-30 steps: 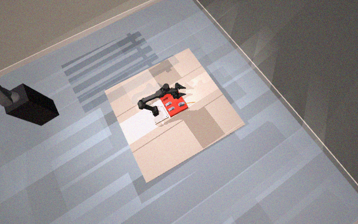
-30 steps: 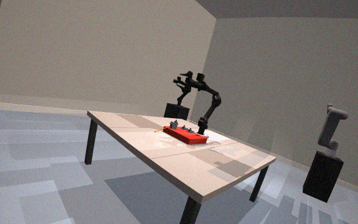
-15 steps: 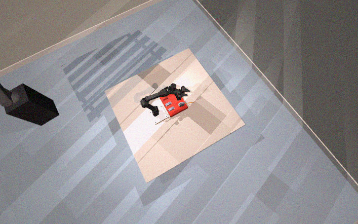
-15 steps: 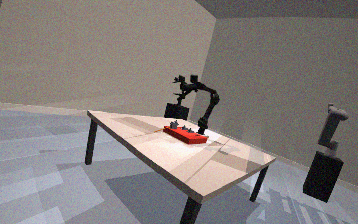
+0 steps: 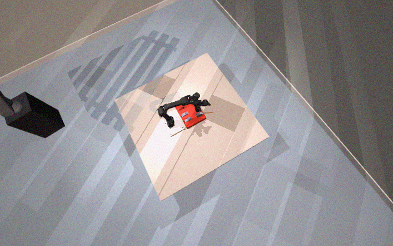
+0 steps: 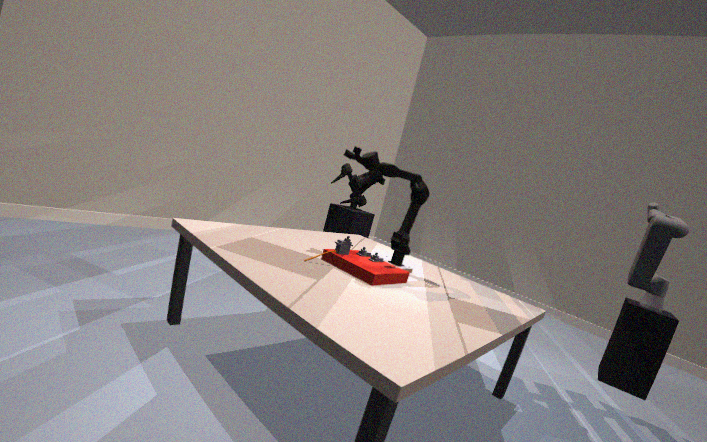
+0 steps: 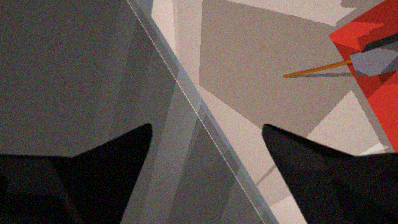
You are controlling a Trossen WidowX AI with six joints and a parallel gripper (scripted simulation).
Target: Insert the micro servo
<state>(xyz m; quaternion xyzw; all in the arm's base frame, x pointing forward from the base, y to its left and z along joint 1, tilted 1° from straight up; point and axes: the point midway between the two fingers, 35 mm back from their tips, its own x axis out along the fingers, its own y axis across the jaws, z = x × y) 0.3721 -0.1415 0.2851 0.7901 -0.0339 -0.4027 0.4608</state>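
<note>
Right now the red deck is 90 mm behind my gripper tip, 140 mm to the left of it and 270 mm below it.
</note>
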